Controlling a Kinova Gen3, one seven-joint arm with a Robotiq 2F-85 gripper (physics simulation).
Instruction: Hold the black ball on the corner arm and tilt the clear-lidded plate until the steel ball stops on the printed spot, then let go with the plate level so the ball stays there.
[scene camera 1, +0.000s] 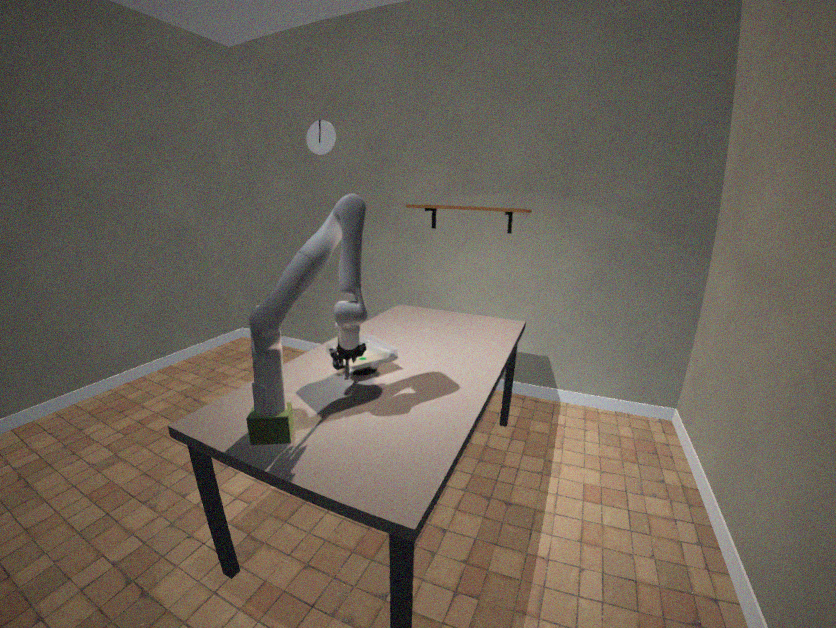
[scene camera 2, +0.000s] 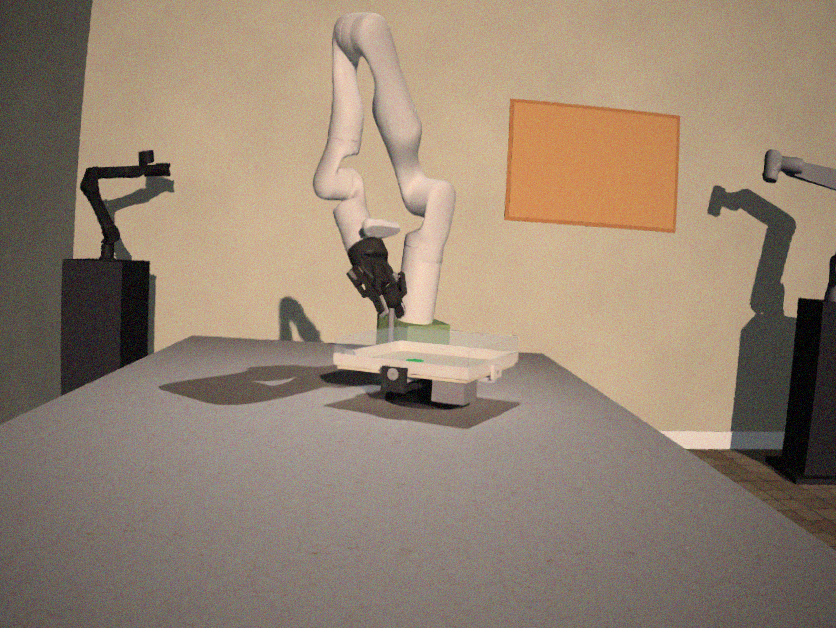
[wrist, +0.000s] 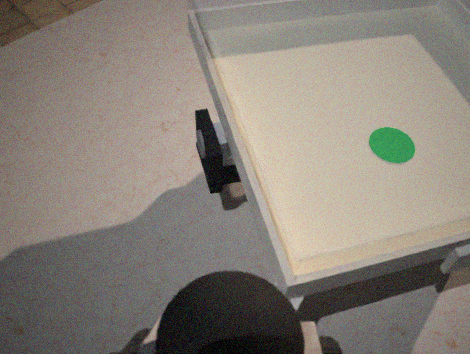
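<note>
The plate (scene camera 1: 382, 352) (scene camera 2: 359, 363) (wrist: 310, 205), pale and shallow with a clear lid, stands on its mount and looks near level; a slight tilt is hard to tell. The printed green spot (scene camera 1: 362, 358) (scene camera 2: 414, 360) (wrist: 392, 145) shows on its floor. The steel ball cannot be made out in any view. The black ball (wrist: 230, 312) is large at the bottom of the wrist view, just off the plate's near corner. My gripper (scene camera 1: 347, 365) (scene camera 2: 391, 310) (wrist: 231, 330) is shut on it, one finger on each side. The corner arm is mostly hidden below the ball.
A black bracket (scene camera 2: 394, 379) (wrist: 209, 155) sits at the plate's side, and a grey block (scene camera 2: 454, 392) is under the plate. All stand on the table (scene camera 1: 446, 337) (scene camera 2: 405, 513). The green arm base (scene camera 1: 270, 427) is near the table's end. Other arms stand on dark pedestals (scene camera 2: 101, 317) beyond the table.
</note>
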